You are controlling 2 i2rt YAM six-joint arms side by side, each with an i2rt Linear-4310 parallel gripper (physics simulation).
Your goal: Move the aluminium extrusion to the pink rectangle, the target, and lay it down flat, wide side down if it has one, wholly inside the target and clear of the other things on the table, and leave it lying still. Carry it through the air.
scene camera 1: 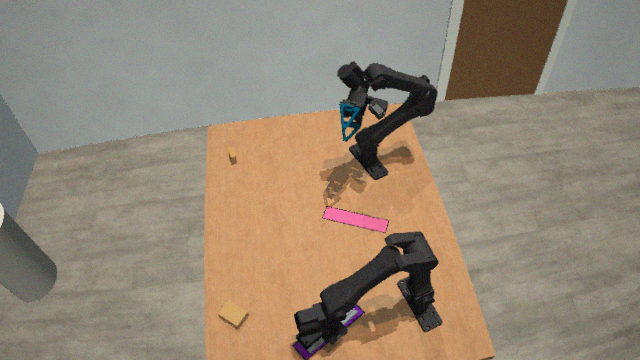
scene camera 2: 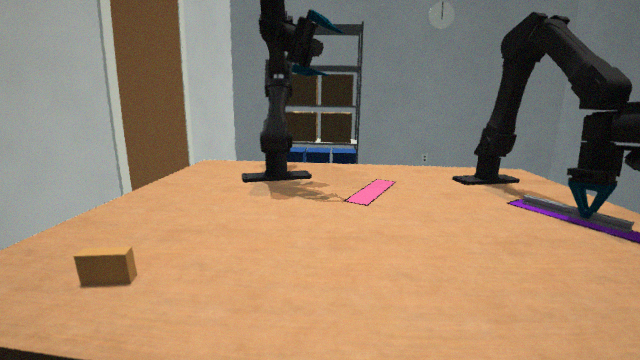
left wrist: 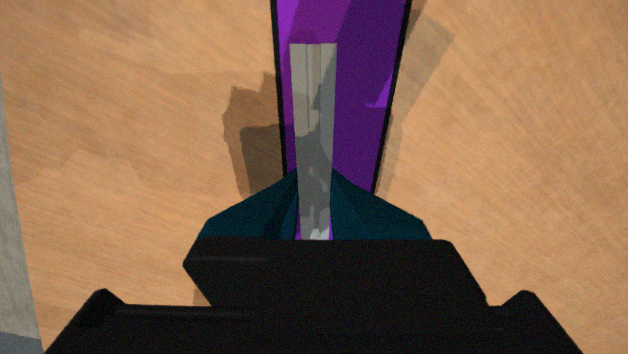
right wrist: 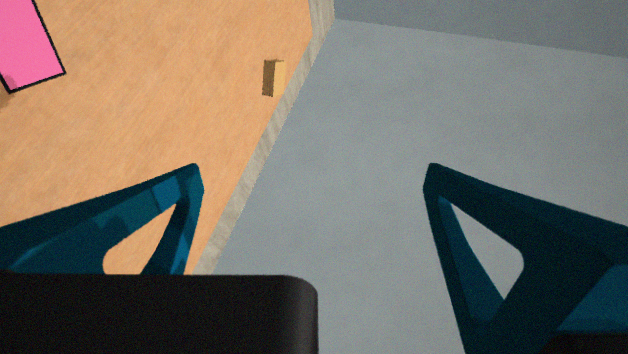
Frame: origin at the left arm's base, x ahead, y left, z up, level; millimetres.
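Seen in the pictures: left gripper, fingertip midpoint: [scene camera 2: 586, 217] [left wrist: 314, 176]; right gripper, fingertip midpoint: [scene camera 1: 344, 135] [scene camera 2: 334, 54] [right wrist: 313, 176]; left arm's base at its link origin: [scene camera 1: 419, 303] [scene camera 2: 485, 180]; right arm's base at its link origin: [scene camera 1: 368, 161] [scene camera 2: 276, 177].
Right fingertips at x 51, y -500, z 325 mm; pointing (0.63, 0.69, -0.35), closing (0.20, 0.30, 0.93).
Note:
Pixels of each thing's middle, then the offset from my right fingertips to it. "spot": a spot on its surface instead.
- grey aluminium extrusion at the middle of its body: [left wrist: 314, 211] [scene camera 2: 572, 212] [scene camera 1: 332, 330] 247 mm ahead, 472 mm left, 315 mm down
- pink rectangle at a spot on its surface: [right wrist: 25, 45] spot: 66 mm ahead, 62 mm left, 324 mm down
- small wooden block at the middle of its body: [scene camera 2: 106, 265] [scene camera 1: 232, 155] 332 mm ahead, 361 mm right, 305 mm down
The grey aluminium extrusion [scene camera 1: 351, 316] [scene camera 2: 542, 203] [left wrist: 313, 90] lies lengthwise over a purple rectangle [scene camera 2: 516, 202] [left wrist: 362, 125]. My left gripper [scene camera 2: 586, 215] [left wrist: 314, 176] points down with its fingertips pressed on both sides of the extrusion, near its middle. It is shut on the extrusion, which looks level and at table height; any small gap under it cannot be told. The pink rectangle [scene camera 1: 355, 220] [scene camera 2: 371, 192] [right wrist: 25, 45] lies flat between the two arm bases. My right gripper [scene camera 2: 334, 53] [right wrist: 313, 176] is open and empty, high above the table.
One small wooden block [scene camera 1: 232, 157] [scene camera 2: 105, 269] [right wrist: 273, 78] stands near the table's upper left corner in scene camera 1. Another wooden block [scene camera 1: 233, 314] lies at the lower left there. The right arm's shadow falls close to the pink rectangle.

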